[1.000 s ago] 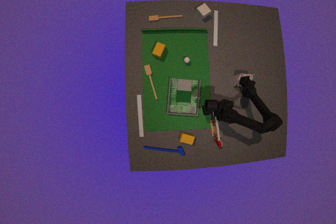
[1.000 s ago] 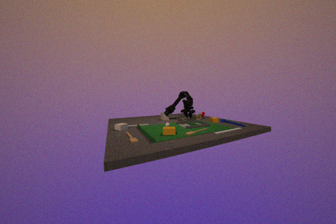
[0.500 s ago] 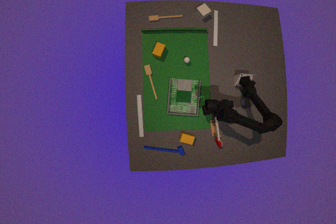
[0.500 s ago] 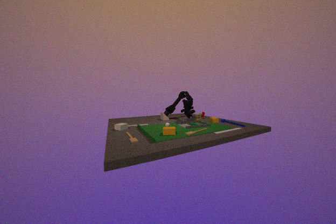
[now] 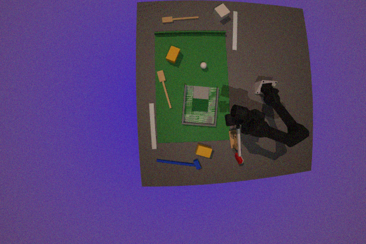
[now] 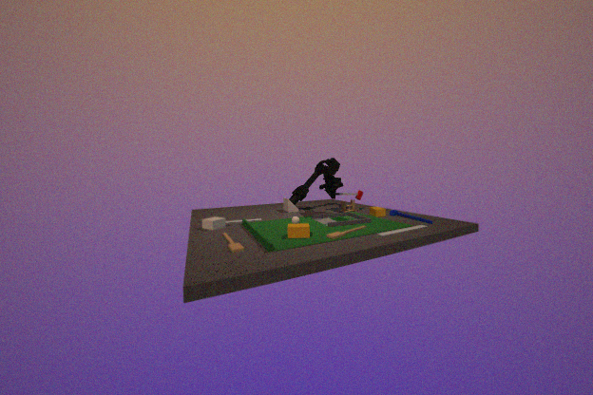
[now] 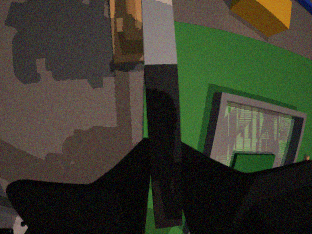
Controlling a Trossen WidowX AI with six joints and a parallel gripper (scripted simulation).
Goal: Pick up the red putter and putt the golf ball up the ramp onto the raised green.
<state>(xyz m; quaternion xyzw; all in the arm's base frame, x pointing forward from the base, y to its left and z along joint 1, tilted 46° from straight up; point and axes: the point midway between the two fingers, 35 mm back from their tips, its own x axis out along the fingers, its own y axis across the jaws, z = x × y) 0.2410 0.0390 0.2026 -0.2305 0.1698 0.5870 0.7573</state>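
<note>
My gripper tip is 120 mm to the right of the red putter and 20 mm below it. The rest, counted from my gripper tip: small tan stand 10 mm behind, 140 mm to the left, 60 mm below; green mat 220 mm ahead, 250 mm to the right, 100 mm below; platform 180 mm ahead, 90 mm to the right, 90 mm below.
</note>
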